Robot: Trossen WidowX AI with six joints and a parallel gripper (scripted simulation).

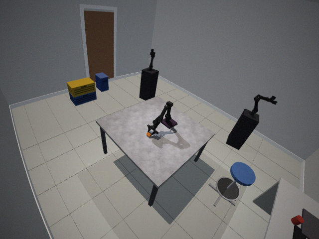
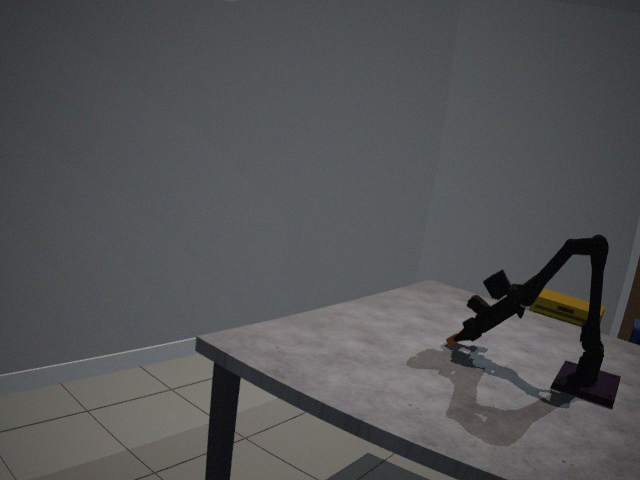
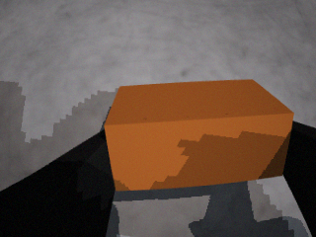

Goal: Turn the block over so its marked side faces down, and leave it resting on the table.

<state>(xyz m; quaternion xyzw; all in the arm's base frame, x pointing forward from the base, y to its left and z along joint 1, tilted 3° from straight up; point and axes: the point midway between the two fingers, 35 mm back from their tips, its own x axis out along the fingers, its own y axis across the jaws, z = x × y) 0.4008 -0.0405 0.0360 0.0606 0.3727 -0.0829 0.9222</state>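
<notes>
My gripper tip is 1 cm above the orange block.
</notes>
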